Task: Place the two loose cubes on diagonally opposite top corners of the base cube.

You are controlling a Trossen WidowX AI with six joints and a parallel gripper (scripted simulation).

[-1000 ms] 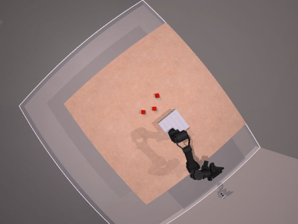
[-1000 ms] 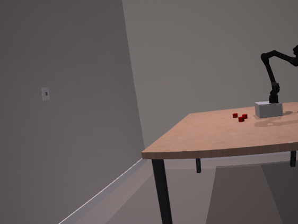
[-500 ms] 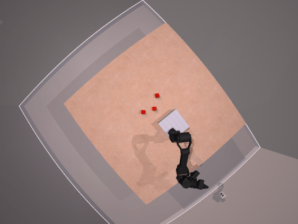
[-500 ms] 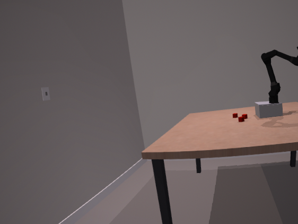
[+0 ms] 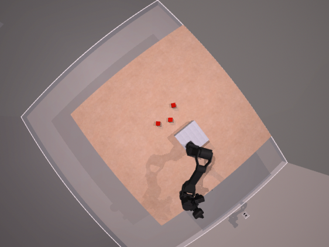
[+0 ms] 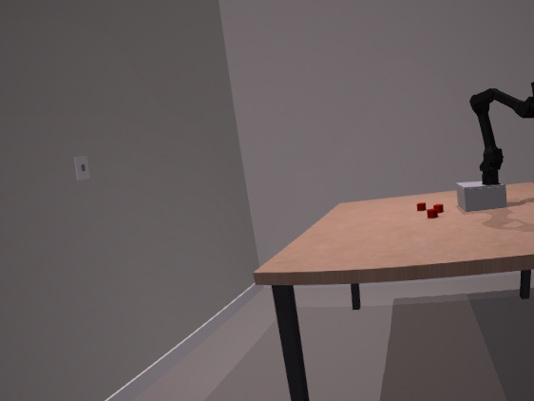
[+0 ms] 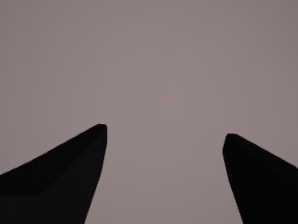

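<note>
The red cube lies 570 mm ahead of my gripper tip, 320 mm to the right of it and 350 mm below it.
</note>
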